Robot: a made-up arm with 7 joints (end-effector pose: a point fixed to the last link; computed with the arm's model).
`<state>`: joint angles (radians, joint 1 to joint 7).
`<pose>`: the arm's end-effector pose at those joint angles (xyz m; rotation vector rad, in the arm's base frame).
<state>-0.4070 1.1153 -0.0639 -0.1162 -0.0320 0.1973 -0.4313</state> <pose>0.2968 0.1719 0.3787 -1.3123 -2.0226 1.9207</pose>
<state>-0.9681 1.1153 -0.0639 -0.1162 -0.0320 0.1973 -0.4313</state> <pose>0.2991 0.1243 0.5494 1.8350 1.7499 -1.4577</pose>
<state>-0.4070 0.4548 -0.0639 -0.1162 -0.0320 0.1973 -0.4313</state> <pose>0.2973 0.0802 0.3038 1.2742 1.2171 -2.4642</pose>
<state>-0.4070 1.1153 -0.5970 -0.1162 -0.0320 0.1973 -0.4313</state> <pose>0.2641 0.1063 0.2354 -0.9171 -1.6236 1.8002</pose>
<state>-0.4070 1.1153 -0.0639 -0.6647 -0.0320 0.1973 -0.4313</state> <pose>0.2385 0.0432 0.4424 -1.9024 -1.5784 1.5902</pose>
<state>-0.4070 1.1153 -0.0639 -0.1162 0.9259 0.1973 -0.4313</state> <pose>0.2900 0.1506 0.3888 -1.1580 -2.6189 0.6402</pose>
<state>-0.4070 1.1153 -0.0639 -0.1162 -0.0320 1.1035 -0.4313</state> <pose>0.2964 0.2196 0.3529 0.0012 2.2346 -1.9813</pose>
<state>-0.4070 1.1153 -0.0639 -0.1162 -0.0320 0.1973 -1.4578</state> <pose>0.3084 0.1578 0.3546 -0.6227 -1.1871 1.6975</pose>
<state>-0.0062 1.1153 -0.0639 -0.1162 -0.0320 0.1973 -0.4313</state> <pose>0.2364 0.2059 0.2717 -0.7642 -1.9446 1.9919</pose>
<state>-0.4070 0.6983 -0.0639 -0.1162 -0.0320 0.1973 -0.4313</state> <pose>0.2988 0.1195 0.3243 1.3221 1.5517 -2.3250</pose>
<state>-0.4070 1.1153 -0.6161 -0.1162 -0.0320 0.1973 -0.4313</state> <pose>0.2614 0.1044 0.2305 -0.9037 -1.6094 1.7946</pose>
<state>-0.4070 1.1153 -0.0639 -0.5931 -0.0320 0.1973 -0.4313</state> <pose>0.2504 0.0582 0.4351 -1.8349 -1.6413 1.6387</pose>
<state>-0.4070 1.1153 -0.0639 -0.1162 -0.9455 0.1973 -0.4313</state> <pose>0.3009 0.1758 0.3559 1.1214 0.9030 -2.6849</pose>
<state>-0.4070 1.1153 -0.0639 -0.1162 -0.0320 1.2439 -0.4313</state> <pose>0.2920 0.2262 0.3493 -0.2011 2.2156 -1.9448</pose>
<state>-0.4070 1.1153 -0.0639 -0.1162 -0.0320 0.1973 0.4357</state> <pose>0.2716 0.1765 0.3829 1.2567 1.7315 -1.1296</pose>
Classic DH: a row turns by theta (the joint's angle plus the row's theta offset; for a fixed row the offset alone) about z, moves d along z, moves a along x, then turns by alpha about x. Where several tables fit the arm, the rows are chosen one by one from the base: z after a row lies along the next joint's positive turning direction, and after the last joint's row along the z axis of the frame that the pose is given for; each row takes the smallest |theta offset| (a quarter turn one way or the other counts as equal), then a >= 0, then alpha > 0; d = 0 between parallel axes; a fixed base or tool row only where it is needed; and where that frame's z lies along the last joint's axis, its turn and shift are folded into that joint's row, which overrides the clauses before.
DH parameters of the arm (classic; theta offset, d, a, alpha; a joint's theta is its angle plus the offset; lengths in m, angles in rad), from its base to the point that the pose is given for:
base (fixed): -0.071 0.4276 -0.0207 -1.3004
joint 1: -1.3111 0.048 -0.0086 -1.5708
joint 2: 1.2915 -0.0188 0.01 1.5708
joint 3: 1.5708 -0.1674 0.0196 -1.5708
joint 4: 1.5708 -0.01 0.0357 1.5708
joint 5: 0 0.221 0.0214 -1.5708
joint 6: -1.5708 0 0.0388 1.5708
joint 7: -0.3101 0.0474 -0.0023 0.8828
tool (fixed): -1.9988 -0.0398 0 0

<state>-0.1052 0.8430 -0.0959 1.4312 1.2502 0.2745 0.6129</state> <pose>-0.0267 0.3568 0.1445 -0.0894 -2.4180 0.1842</pose>
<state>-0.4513 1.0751 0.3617 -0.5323 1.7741 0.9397 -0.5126</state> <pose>0.1802 0.1097 0.5589 0.3802 2.1056 0.3514</pose>
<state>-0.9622 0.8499 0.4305 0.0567 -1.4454 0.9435 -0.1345</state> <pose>0.3164 0.1968 0.5133 0.8438 -0.0779 -2.6925</pose>
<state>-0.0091 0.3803 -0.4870 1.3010 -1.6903 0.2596 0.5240</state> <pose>-0.1239 0.1720 0.0304 -1.7154 0.9850 -1.0581</pose>
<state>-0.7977 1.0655 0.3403 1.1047 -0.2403 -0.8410 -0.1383</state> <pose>0.2014 0.3763 0.3613 1.2508 1.2379 -1.1153</pose>
